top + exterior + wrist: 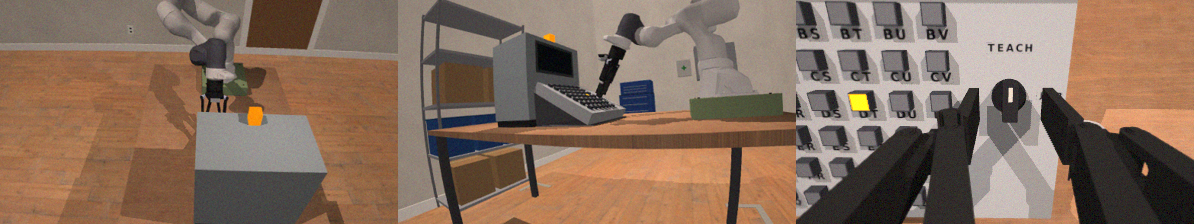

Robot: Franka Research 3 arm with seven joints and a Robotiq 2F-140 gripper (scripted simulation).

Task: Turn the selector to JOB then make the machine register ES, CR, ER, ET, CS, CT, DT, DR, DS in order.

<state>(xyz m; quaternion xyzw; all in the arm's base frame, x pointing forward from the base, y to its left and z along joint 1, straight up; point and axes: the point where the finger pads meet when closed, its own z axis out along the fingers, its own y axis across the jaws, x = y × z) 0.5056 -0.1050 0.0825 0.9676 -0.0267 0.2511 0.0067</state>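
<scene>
Right now my hand is 20 mm short of the black selector knob and 30 mm above it. Also, from my hand: keyboard 50 mm ahead, 110 mm to the left, 70 mm below.
</scene>
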